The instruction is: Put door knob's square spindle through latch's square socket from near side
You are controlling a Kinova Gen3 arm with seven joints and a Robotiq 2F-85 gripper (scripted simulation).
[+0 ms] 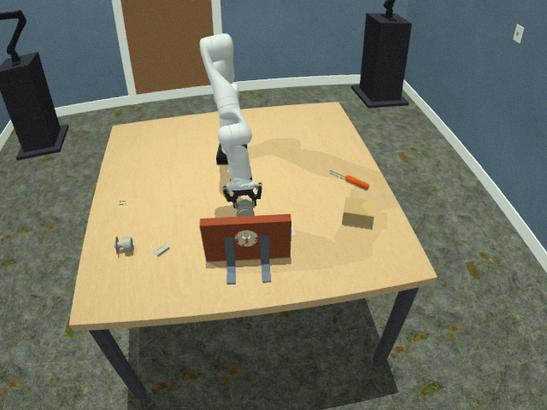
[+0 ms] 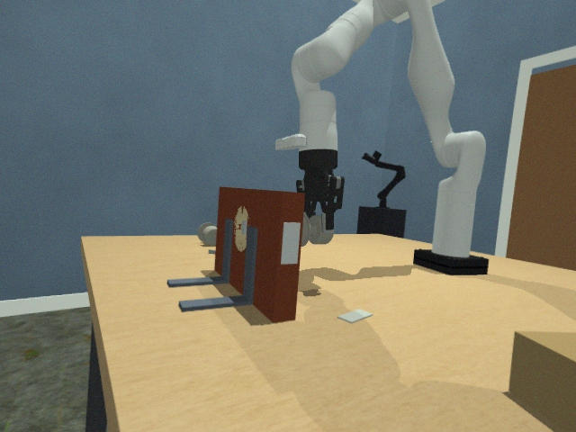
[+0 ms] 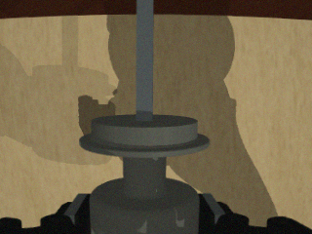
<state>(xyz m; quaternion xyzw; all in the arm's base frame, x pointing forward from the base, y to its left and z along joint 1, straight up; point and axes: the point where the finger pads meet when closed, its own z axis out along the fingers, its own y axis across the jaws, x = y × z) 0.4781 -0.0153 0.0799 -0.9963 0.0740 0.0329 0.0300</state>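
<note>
Now: hand 140 mm short of the wooden slab, 20 mm to the left of it and 20 mm above it. The rest, counted from my hand: door knob: 40 mm ahead, 10 mm below; then tan box: 40 mm ahead, 440 mm to the left, 90 mm below.
</note>
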